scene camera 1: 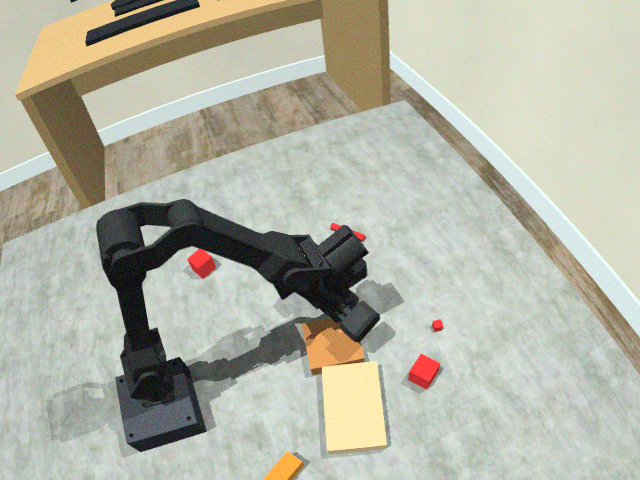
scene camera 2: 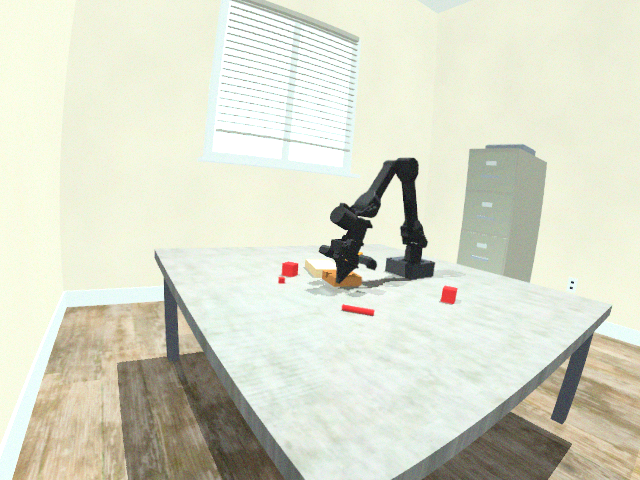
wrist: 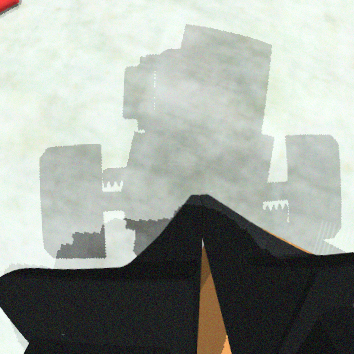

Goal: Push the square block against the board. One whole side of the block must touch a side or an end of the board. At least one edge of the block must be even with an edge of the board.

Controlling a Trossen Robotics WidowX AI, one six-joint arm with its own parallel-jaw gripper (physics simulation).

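Where they show: gripper, fingertip midpoint: (scene camera 1: 349,309) (scene camera 2: 337,283) (wrist: 198,202); arm's base at its link origin: (scene camera 1: 156,388) (scene camera 2: 412,261).
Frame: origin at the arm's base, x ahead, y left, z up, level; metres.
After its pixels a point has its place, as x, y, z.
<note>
The square block (scene camera 1: 334,355) @(0.329, -0.027, -0.027) (scene camera 2: 346,279) @(0.350, 0.051, -0.034) is orange and lies flat at the far end of the cream board (scene camera 1: 354,408) @(0.327, -0.137, -0.027) (scene camera 2: 313,267) @(0.383, -0.102, -0.030). In scene camera 1 its near side is close to the board's far end and slightly angled to it. Its left corner sticks out past the board's left edge. Whether they touch is unclear. My gripper (scene camera 1: 338,319) @(0.390, 0.062, -0.040) (scene camera 2: 340,280) @(0.390, 0.062, -0.040) (wrist: 198,202) @(0.390, 0.062, -0.040) is shut and empty, low at the block's far side. It hides part of that side in scene camera 1. A strip of the block (wrist: 212,310) @(0.347, 0.042, -0.027) shows between the fingers in the wrist view.
A red cube (scene camera 1: 424,370) @(0.462, -0.121, -0.016) (scene camera 2: 290,269) @(0.475, -0.094, -0.031) and a tiny red cube (scene camera 1: 437,325) @(0.531, -0.037, -0.040) (scene camera 2: 281,280) @(0.538, -0.026, -0.046) lie right of the board in scene camera 1. Another red cube (scene camera 1: 201,262) @(0.135, 0.271, -0.016) (scene camera 2: 448,294) @(0.150, 0.296, -0.030) is near the arm. A red rod (scene camera 1: 336,226) @(0.439, 0.275, -0.042) (scene camera 2: 357,310) @(0.463, 0.261, -0.048) and an orange bar (scene camera 1: 284,466) @(0.184, -0.197, -0.025) lie farther off.
</note>
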